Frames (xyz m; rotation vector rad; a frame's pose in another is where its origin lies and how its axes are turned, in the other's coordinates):
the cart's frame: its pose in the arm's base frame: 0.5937 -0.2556 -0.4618 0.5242 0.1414 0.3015
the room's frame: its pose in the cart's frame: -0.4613 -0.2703 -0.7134 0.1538 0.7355 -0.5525
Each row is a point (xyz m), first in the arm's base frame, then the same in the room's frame.
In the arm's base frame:
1: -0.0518 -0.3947 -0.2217
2: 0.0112 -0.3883 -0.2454
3: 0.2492 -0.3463 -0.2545
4: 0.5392 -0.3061 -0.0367
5: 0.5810 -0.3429 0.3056
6: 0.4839 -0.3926 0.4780
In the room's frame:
1: -0.8829 0.2135 0.3630
2: -0.8284 0.2284 0.4001
3: -0.6860 0.3291 0.5677
4: -0.7038 0.5234 0.8760
5: -0.9705 0.6240 1.0736
6: -1.1734 0.6138 1.0923

